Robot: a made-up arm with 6 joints. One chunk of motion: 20 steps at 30 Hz.
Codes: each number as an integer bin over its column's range. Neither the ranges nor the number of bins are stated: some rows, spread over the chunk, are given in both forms.
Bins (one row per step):
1: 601 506 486 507 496 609
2: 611 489 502 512 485 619
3: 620 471 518 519 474 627
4: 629 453 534 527 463 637
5: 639 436 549 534 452 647
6: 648 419 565 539 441 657
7: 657 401 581 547 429 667
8: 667 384 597 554 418 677
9: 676 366 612 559 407 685
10: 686 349 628 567 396 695
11: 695 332 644 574 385 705
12: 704 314 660 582 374 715
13: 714 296 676 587 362 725
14: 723 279 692 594 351 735
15: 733 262 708 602 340 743
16: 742 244 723 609 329 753
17: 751 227 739 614 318 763
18: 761 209 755 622 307 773
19: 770 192 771 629 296 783
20: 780 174 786 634 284 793
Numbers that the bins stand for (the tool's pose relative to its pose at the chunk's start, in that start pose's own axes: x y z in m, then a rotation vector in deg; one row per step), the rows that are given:
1: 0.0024 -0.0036 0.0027 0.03 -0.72 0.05
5: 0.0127 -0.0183 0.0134 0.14 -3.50 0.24
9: 0.0227 -0.0331 0.0241 0.24 -6.33 0.43
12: 0.0303 -0.0440 0.0323 0.33 -8.41 0.58
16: 0.0405 -0.0587 0.0430 0.44 -11.25 0.77
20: 0.0508 -0.0734 0.0538 0.54 -14.09 0.97
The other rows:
2: 0.0051 -0.0072 0.0054 0.05 -1.41 0.10
3: 0.0076 -0.0110 0.0081 0.08 -2.11 0.14
4: 0.0100 -0.0148 0.0109 0.11 -2.80 0.19
6: 0.0151 -0.0219 0.0161 0.16 -4.19 0.29
7: 0.0176 -0.0257 0.0189 0.19 -4.95 0.34
8: 0.0203 -0.0293 0.0216 0.22 -5.64 0.39
10: 0.0254 -0.0366 0.0269 0.27 -7.03 0.48
11: 0.0278 -0.0402 0.0296 0.30 -7.72 0.53
13: 0.0330 -0.0478 0.0350 0.35 -9.17 0.63
14: 0.0354 -0.0514 0.0378 0.38 -9.86 0.68
15: 0.0381 -0.0549 0.0405 0.41 -10.56 0.72
17: 0.0430 -0.0623 0.0458 0.46 -11.95 0.82
18: 0.0457 -0.0661 0.0485 0.49 -12.64 0.87
19: 0.0481 -0.0696 0.0512 0.52 -13.33 0.92

